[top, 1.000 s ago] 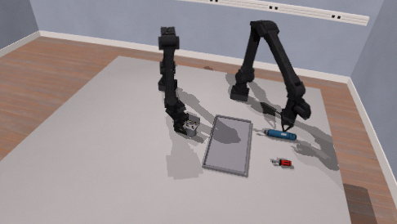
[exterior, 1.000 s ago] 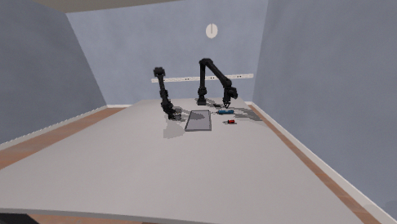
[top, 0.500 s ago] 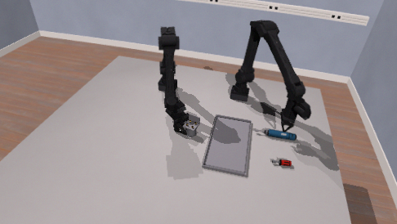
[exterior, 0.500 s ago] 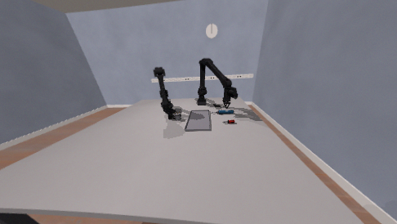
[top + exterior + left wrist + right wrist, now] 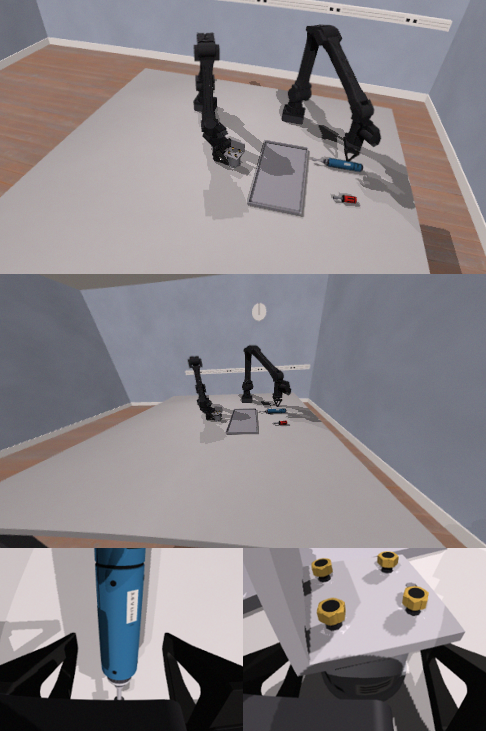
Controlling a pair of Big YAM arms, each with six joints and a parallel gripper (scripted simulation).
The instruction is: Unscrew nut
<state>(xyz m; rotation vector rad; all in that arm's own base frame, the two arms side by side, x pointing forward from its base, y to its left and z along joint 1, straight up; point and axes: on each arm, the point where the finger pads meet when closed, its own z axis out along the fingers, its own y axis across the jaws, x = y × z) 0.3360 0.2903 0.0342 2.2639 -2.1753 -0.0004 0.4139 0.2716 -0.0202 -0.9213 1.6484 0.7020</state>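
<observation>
My right gripper is now 5 cm below the nut, 2 cm to the left of it and 1 cm short of it. The rest, counted from my right hand: flat grey tray: 22 cm to the left, 3 cm ahead, 2 cm below; grey bracket: 5 cm above; grey tip: 39 cm to the left, 8 cm behind.
</observation>
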